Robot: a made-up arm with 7 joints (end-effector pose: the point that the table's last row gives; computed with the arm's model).
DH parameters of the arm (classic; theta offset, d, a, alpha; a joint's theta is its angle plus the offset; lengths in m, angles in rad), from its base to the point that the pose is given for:
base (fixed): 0 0 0 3.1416
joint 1: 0 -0.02 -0.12 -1.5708
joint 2: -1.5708 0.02 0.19 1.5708
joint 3: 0 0.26 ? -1.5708
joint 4: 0 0.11 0.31 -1.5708
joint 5: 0 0.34 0.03 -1.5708
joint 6: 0 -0.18 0.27 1.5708
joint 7: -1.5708 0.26 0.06 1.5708
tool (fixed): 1.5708 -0.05 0 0
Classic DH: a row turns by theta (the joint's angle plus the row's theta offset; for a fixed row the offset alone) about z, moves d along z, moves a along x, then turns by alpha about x.
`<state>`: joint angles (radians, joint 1 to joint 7).
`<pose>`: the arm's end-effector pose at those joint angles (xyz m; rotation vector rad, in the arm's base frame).
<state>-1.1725 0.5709 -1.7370 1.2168 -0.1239 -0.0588 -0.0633</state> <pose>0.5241 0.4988 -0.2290 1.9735 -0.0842 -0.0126</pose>
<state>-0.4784 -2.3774 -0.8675 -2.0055 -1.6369 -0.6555 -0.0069</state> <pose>-0.3546 0.2150 1.0279 1.9170 2.1740 0.8151</pose>
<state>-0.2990 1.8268 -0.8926 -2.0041 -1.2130 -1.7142 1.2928</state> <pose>0.3272 0.6163 -0.4358 0.2470 -0.0910 2.7781</pose>
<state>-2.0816 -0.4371 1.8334 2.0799 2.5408 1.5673 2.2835</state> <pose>0.1873 -0.3839 -0.2190 -2.3427 0.6377 -0.1092</pose>
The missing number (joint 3, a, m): 0.03
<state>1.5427 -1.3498 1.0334 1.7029 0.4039 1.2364 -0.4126</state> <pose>0.0672 -0.0698 -0.4140 0.0094 0.9601 -0.0891</pose>
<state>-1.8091 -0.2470 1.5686 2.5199 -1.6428 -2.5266 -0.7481</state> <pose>-0.0168 -0.6795 -0.2927 -1.1760 0.2439 1.3320</pose>
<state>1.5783 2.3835 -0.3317 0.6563 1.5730 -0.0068 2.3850</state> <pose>0.1619 0.3785 0.4261 0.8650 0.8499 1.6489</pose>
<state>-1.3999 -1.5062 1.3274 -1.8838 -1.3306 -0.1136 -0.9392</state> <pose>0.6665 -0.2036 0.5915 0.8671 -0.4937 -0.3742</pose>
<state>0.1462 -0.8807 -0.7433 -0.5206 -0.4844 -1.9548 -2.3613</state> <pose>-0.3779 0.0894 -0.3501 -1.9444 0.0823 -0.8791</pose>
